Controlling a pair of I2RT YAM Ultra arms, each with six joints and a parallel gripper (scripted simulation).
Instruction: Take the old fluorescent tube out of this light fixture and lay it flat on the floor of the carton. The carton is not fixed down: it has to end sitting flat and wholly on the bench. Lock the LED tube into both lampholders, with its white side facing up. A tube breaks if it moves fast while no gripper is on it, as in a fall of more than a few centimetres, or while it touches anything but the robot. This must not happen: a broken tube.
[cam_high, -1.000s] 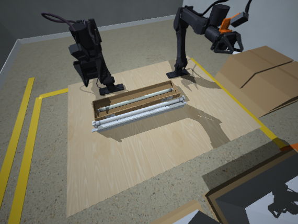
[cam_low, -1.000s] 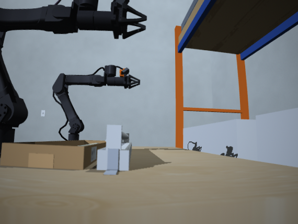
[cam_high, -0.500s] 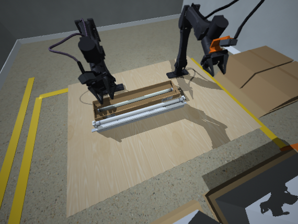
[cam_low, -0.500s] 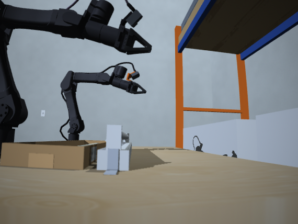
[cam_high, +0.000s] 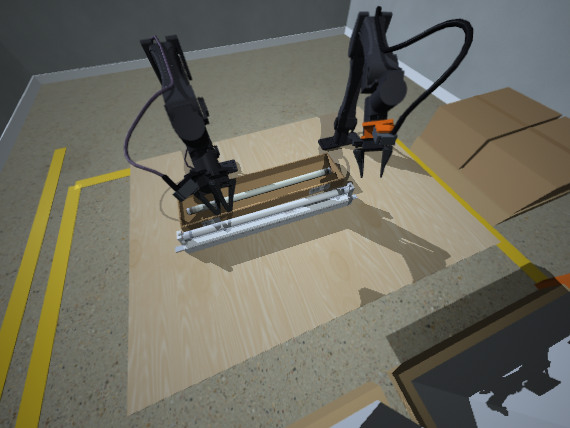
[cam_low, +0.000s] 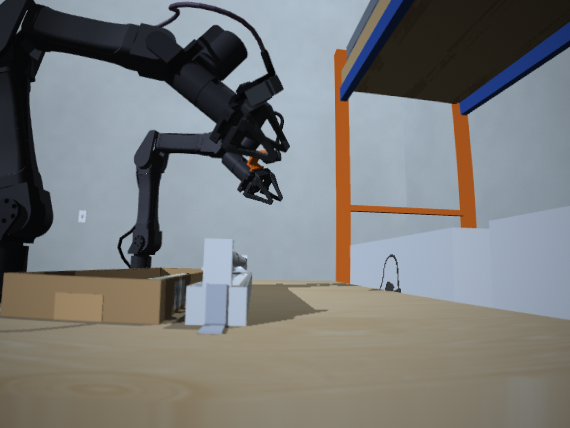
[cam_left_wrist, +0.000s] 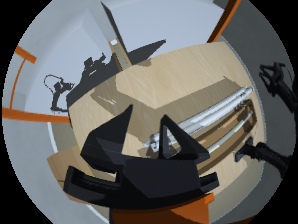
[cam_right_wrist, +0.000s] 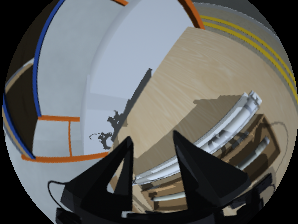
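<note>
The LED tube lies 7 cm behind my right hand, 14 cm to the left of it and 17 cm below it. Also, from my right hand: brown carton: 21 cm behind, 14 cm to the left, 21 cm below; then white fixture: 7 cm behind, 14 cm to the left, 18 cm below; then old fluorescent tube: 21 cm behind, 14 cm to the left, 22 cm below.
</note>
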